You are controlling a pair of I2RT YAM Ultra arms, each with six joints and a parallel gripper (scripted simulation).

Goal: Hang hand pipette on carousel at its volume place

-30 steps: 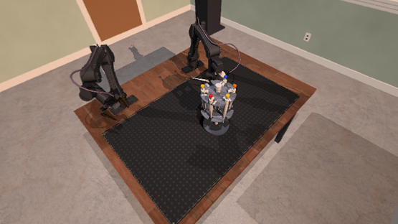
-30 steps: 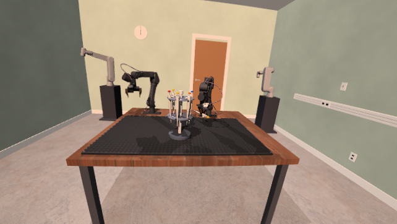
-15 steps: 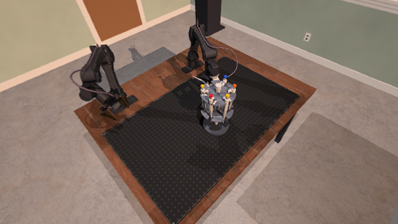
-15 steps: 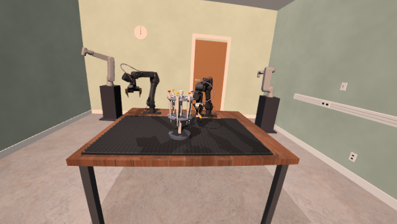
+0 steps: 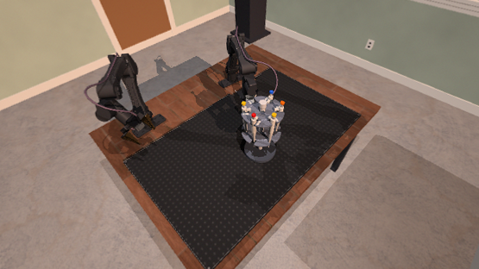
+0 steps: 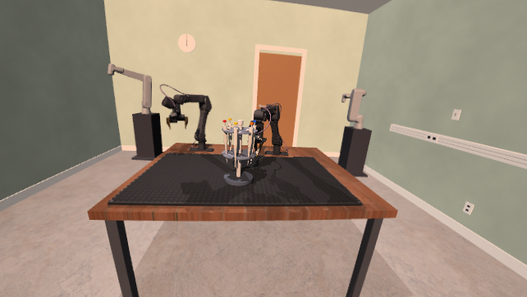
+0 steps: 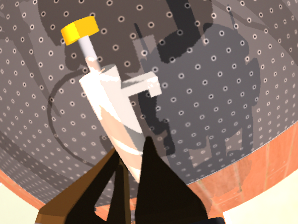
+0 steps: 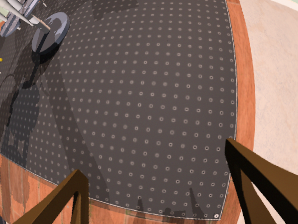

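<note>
My left hand is 2 cm past the pipette and 1 cm to the left of it.
</note>
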